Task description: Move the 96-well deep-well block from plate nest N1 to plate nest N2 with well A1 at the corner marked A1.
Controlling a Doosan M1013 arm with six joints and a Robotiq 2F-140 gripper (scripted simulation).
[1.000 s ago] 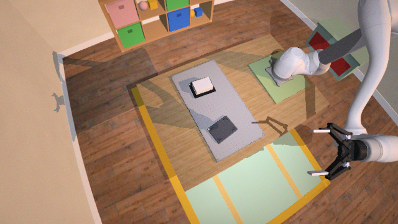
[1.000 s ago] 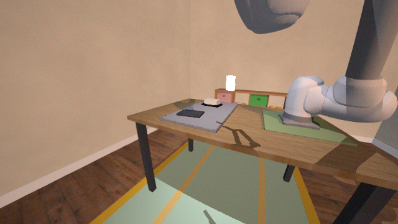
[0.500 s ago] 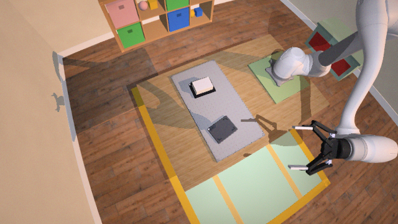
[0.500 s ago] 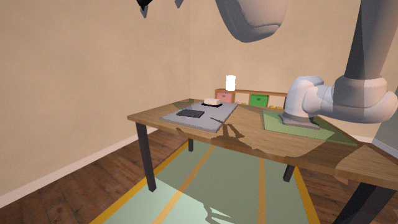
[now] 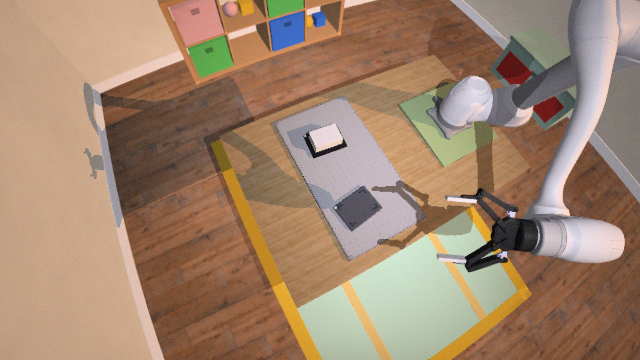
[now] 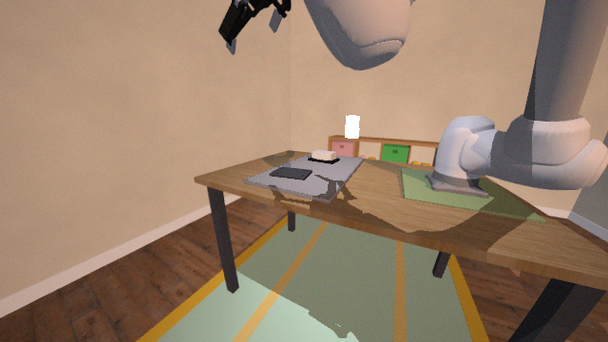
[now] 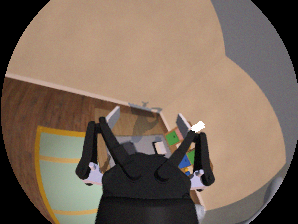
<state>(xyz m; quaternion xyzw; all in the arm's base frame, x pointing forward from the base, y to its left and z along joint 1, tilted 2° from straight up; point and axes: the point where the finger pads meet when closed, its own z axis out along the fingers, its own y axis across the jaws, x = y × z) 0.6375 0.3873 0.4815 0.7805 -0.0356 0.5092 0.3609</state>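
Now: the white deep-well block 2 cm behind my hand, 57 cm to the right of it and 43 cm below it. The rest, counted from my hand: dark nest N2 (1 cm ahead, 23 cm to the right, 46 cm below); then nest n1 (2 cm behind, 57 cm to the right, 46 cm below).
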